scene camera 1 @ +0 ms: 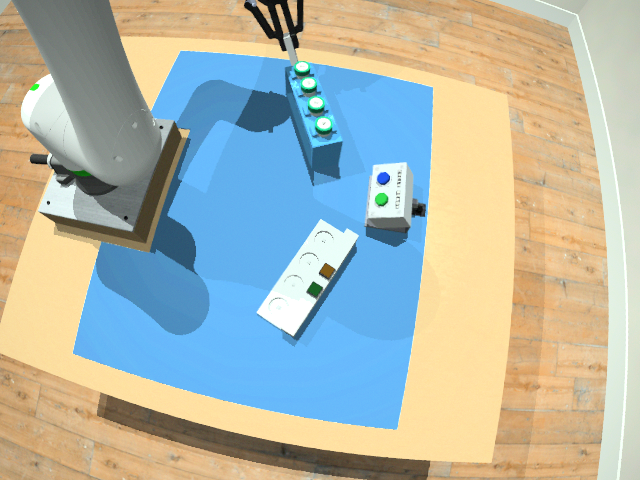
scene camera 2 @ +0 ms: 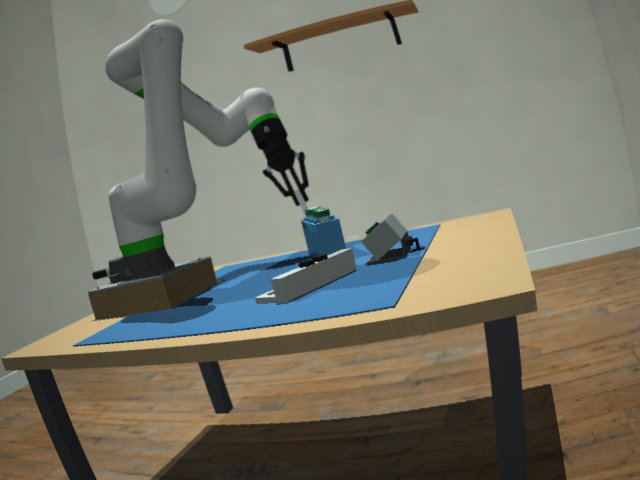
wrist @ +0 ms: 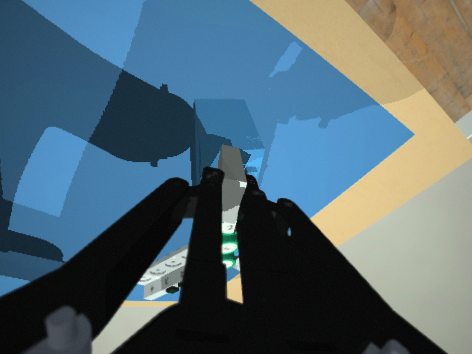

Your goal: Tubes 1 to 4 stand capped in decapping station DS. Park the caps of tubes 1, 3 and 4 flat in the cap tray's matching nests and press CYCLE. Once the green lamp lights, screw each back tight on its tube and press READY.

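Places are measured from the arm's base along level axes (x ahead, y left, z up), in metres.
Pixels of known places: gripper, fingertip midpoint: [scene camera 1: 294,62] [scene camera 2: 307,214] [wrist: 226,162]; arm's base, link origin: [scene camera 2: 149,273].
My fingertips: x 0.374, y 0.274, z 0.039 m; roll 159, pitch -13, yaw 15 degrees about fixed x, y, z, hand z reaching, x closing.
For each thing: its top centre in the pictures, then the offset to it from my fingertips. "spot": a spot on its surface instead. Level surfaces: height alone.
- blue decapping station, top centre: [scene camera 1: 312,98] [scene camera 2: 317,216] 0.051 m ahead, 0.095 m right, 0.005 m down
- end cap, top centre: [scene camera 1: 302,66] 0.019 m ahead, 0.024 m right, 0.015 m up
- Cap 2, top centre: [wrist: 230,227] [scene camera 1: 308,82] 0.040 m ahead, 0.071 m right, 0.017 m up
- white cap tray, top centre: [scene camera 1: 307,271] [scene camera 2: 301,259] [wrist: 169,287] 0.089 m ahead, 0.434 m right, 0.054 m down
- amber square, surface spot: [scene camera 1: 326,270] spot: 0.122 m ahead, 0.428 m right, 0.054 m down
- grey button box, top centre: [scene camera 1: 396,186] [scene camera 2: 381,218] 0.232 m ahead, 0.260 m right, 0.024 m down
- blue button, top centre: [scene camera 1: 384,176] 0.210 m ahead, 0.237 m right, 0.033 m down
- green button, top centre: [scene camera 1: 383,197] 0.209 m ahead, 0.282 m right, 0.033 m down
- blue mat, surface height: 0.108 m down
My gripper [scene camera 1: 294,60] [scene camera 2: 303,206] [wrist: 226,162] is shut and empty, its two pads together at the far end of the blue decapping station [scene camera 1: 326,157] [scene camera 2: 324,238], close to the end cap [scene camera 1: 301,67]. Whether they touch is unclear; the fingers hide that cap in the wrist view. Cap 2 [scene camera 1: 308,84] [wrist: 230,227] and two further green caps with white tops [scene camera 1: 315,104] [scene camera 1: 323,125] sit in line on the station. The white cap tray [scene camera 1: 293,321] [scene camera 2: 316,276] [wrist: 164,284] shows four empty round nests. Its green square [scene camera 1: 314,289] and amber square [scene camera 1: 326,270] look dark.
A grey button box [scene camera 1: 390,221] [scene camera 2: 385,241] with a blue button [scene camera 1: 383,178] and a green button [scene camera 1: 381,198] stands right of the station and tray. All stand on the blue mat [scene camera 1: 232,351]. The robot's base plinth [scene camera 1: 103,211] [scene camera 2: 129,302] is at the left.
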